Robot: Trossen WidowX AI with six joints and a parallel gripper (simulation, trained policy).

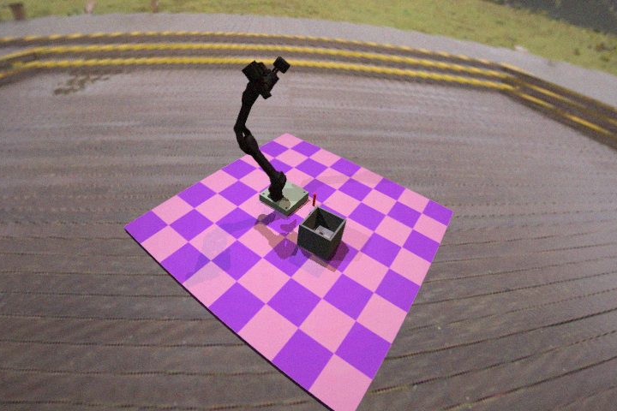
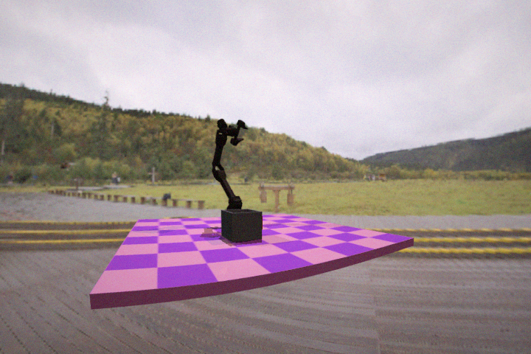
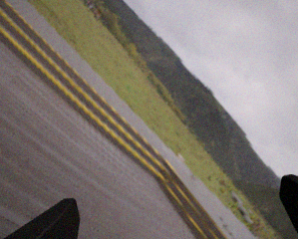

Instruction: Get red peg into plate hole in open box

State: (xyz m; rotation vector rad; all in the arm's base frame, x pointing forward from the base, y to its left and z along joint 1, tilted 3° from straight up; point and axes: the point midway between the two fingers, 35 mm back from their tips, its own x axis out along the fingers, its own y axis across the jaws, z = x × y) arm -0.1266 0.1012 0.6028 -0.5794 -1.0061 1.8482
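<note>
My gripper tip is 61 cm above the red peg, 28 cm short of it and 3 cm to the right of it. From my gripper tip the other things lie so: pale plate 61 cm below, 47 cm ahead, 15 cm to the right.
</note>
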